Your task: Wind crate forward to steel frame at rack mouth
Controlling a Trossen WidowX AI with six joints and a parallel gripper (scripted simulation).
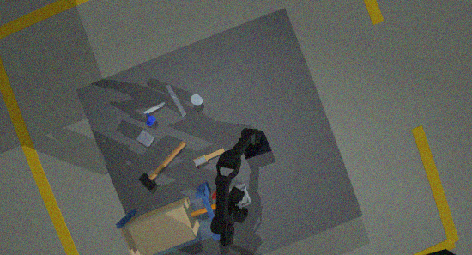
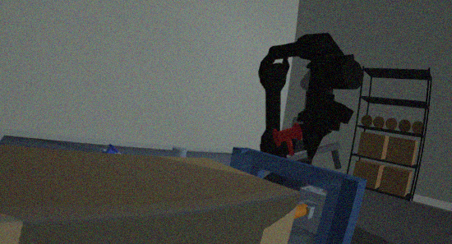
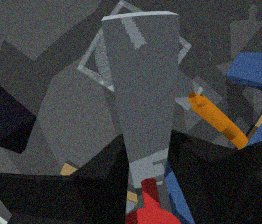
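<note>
My gripper tip is 40 mm short of the red knob, 30 mm to the left of it and 30 mm below it. Also, from my gripper tip: blue steel frame: 120 mm ahead, 60 mm to the left, 50 mm below; winch handle: 10 mm ahead, 20 mm above; winch: 60 mm behind, 30 mm to the left, 130 mm below.
</note>
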